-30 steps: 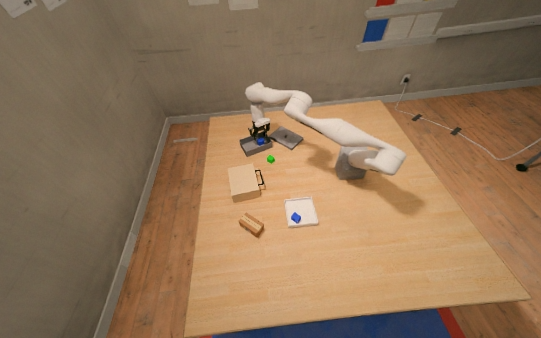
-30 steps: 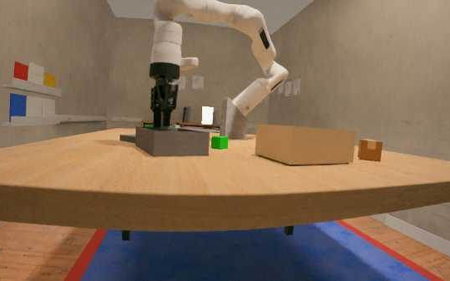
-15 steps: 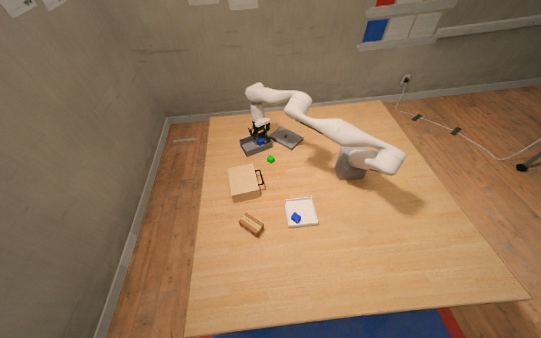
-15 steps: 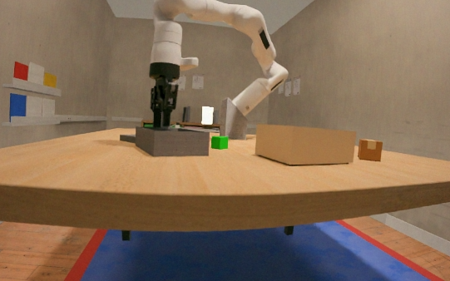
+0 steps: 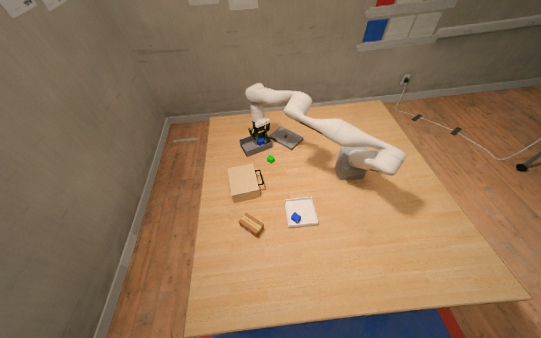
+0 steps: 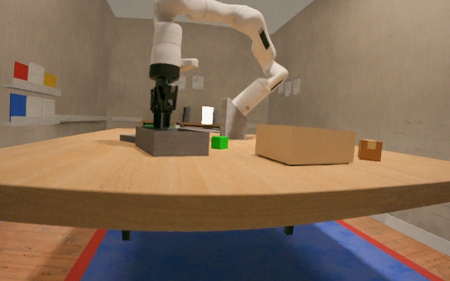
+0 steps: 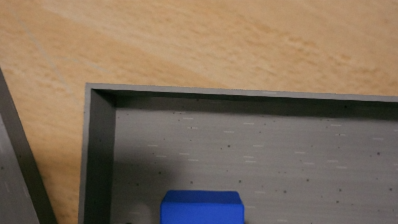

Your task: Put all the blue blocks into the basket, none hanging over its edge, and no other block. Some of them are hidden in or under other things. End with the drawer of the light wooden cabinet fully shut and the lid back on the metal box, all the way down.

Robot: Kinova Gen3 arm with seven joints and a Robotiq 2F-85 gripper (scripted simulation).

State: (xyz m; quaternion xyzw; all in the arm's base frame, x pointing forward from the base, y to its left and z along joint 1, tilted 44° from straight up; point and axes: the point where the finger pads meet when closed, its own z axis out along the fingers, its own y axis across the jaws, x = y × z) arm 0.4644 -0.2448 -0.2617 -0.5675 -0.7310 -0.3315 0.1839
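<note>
My hand is 4 cm above the metal box, 3 cm short of it and 2 cm to the right of it. Round my hand: grey lid (17 cm behind, 5 cm below, 1 cm to the right); then green block (16 cm to the left, 5 cm below, 3 cm behind); then drawer (31 cm to the left, 12 cm ahead, 3 cm below).
</note>
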